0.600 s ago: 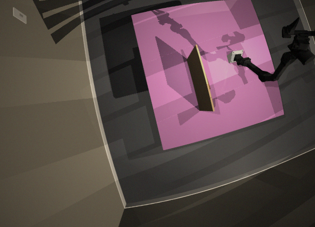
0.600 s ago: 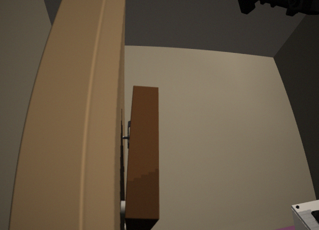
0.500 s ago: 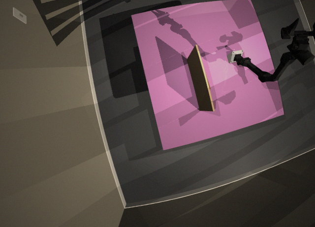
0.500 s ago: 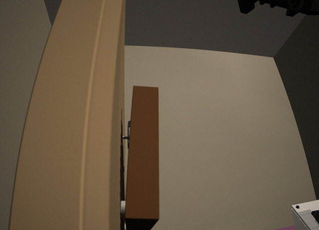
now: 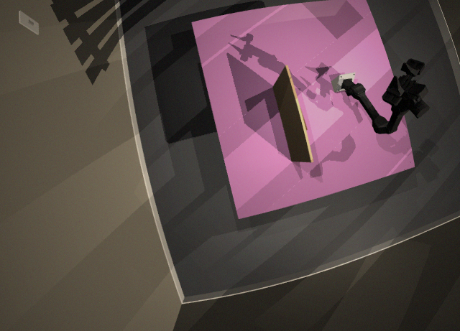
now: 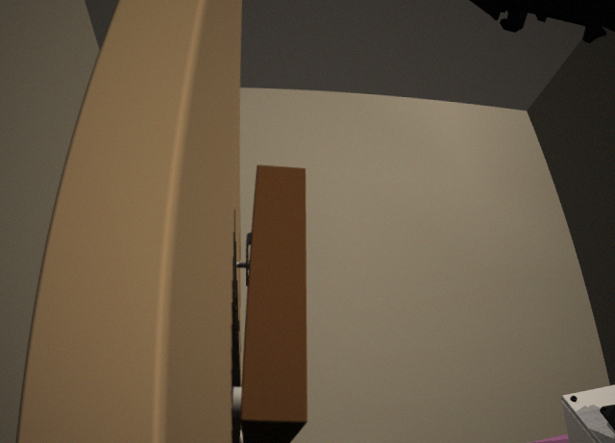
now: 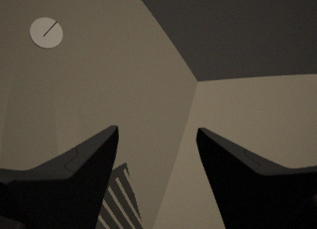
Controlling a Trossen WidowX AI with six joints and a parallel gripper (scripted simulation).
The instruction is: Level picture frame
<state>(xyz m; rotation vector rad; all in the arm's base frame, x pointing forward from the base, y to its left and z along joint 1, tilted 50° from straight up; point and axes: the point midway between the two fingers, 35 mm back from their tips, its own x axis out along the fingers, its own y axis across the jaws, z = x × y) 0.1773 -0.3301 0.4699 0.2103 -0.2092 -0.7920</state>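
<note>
My gripper tip is 250 mm short of the brown wooden picture frame, 40 mm to the right of it and 480 mm above it. Round my gripper tip: tan wall board 260 mm ahead, 30 mm to the left, 490 mm below.
</note>
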